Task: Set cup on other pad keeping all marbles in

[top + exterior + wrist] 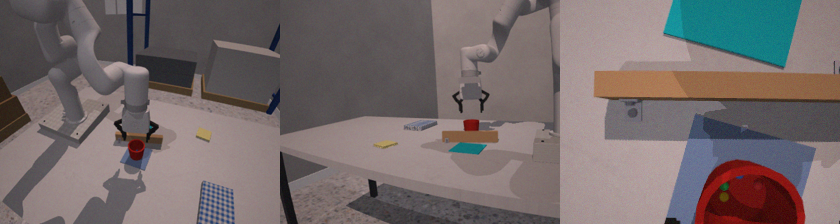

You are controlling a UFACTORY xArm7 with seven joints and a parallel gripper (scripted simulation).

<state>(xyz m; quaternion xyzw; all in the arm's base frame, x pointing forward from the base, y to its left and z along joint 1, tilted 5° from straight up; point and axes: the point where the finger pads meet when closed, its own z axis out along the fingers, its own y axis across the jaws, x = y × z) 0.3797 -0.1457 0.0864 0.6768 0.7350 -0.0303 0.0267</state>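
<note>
Right now the red cup is 10 cm below my hand. The rest, counted from my hand: yellow marble 11 cm below, 1 cm behind; wooden rail 11 cm below, 9 cm to the left; teal pad 18 cm to the left, 13 cm below, 1 cm behind.
</note>
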